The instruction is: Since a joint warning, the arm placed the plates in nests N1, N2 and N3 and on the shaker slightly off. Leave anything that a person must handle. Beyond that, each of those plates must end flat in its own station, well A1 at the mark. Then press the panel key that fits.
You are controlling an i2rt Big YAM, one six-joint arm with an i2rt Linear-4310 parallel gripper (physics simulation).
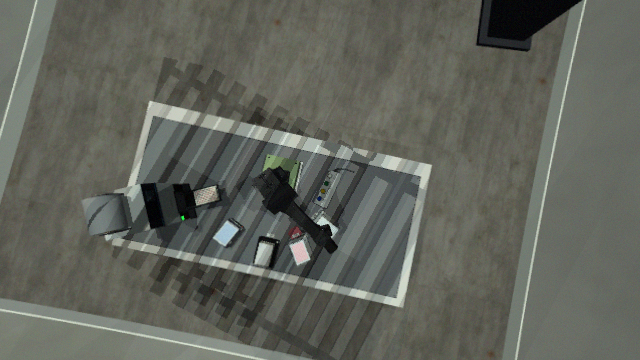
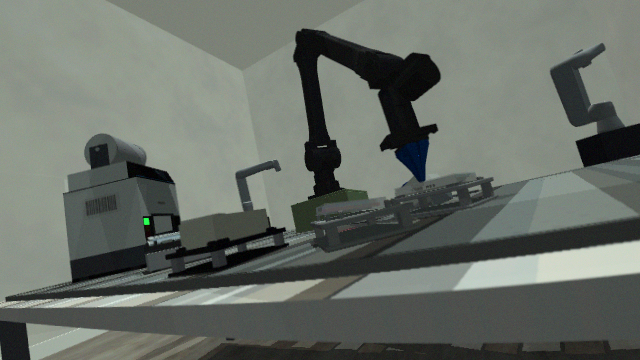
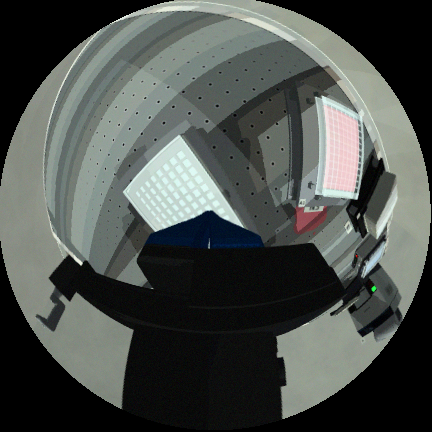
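My gripper (image 2: 421, 179) (image 3: 209, 216) is shut, its blue fingertips together and empty. It points down at the near edge of a mint-white plate (image 1: 328, 226) (image 3: 175, 187) on a grey nest; the fingers hide part of that plate, and I cannot tell if they touch. A pink plate (image 1: 300, 251) (image 2: 352, 205) (image 3: 342, 150) lies on the nest labelled N3. A pale, thick plate (image 1: 265, 253) (image 2: 225, 226) (image 3: 382, 205) is on a black nest. A light-blue plate (image 1: 227, 233) (image 3: 374, 257) is on the shaker. The key panel (image 1: 319, 201) has white, green, yellow and blue keys. Exact seating is unclear.
A red patch (image 1: 295, 232) (image 3: 311, 220) lies beside the N3 label. A large instrument (image 1: 135, 207) (image 2: 110, 220) with a green light stands at the left, a plate (image 1: 206, 195) at its front. The arm's green base (image 1: 274, 161) (image 2: 305, 212) is behind the nests. Striped shadows cross the table.
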